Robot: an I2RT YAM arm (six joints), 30 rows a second.
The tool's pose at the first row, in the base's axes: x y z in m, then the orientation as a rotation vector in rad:
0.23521, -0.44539, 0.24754, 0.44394, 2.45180, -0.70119
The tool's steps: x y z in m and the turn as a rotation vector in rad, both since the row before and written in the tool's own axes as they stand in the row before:
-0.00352, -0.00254, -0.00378, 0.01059, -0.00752, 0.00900
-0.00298, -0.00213, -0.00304, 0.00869, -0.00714, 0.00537
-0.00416, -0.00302, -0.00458, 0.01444, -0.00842, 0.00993
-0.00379, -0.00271, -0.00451, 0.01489, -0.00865, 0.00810
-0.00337, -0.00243, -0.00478, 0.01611, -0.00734, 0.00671
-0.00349, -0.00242, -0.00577, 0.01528, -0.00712, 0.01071
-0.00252, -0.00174, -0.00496, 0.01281, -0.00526, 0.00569
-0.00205, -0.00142, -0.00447, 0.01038, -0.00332, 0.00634
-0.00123, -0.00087, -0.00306, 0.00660, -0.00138, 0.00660
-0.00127, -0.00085, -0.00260, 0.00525, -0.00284, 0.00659
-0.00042, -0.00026, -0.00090, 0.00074, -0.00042, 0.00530
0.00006, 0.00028, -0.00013, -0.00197, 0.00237, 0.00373
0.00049, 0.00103, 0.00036, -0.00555, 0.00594, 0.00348
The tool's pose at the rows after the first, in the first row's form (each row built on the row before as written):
0.23533, -0.44587, 0.25327, 0.45535, 2.43865, -0.71117
0.23546, -0.44631, 0.25801, 0.46183, 2.42769, -0.72021
0.23543, -0.44672, 0.26488, 0.47532, 2.41218, -0.73448
0.23521, -0.44679, 0.27136, 0.48665, 2.39695, -0.75000
0.23463, -0.44632, 0.27765, 0.49742, 2.38305, -0.76742
0.23370, -0.44516, 0.28466, 0.51250, 2.36775, -0.78192
0.23267, -0.44375, 0.29022, 0.52167, 2.35688, -0.79542
0.23164, -0.44227, 0.29501, 0.53152, 2.34811, -0.80545
0.23086, -0.44112, 0.29813, 0.54106, 2.34202, -0.81057
0.23030, -0.44025, 0.30096, 0.54923, 2.33496, -0.81417
0.23011, -0.43992, 0.30191, 0.55528, 2.33196, -0.81267
0.23017, -0.43962, 0.30184, 0.55988, 2.33297, -0.80833
0.23053, -0.43902, 0.30087, 0.56454, 2.33833, -0.79940

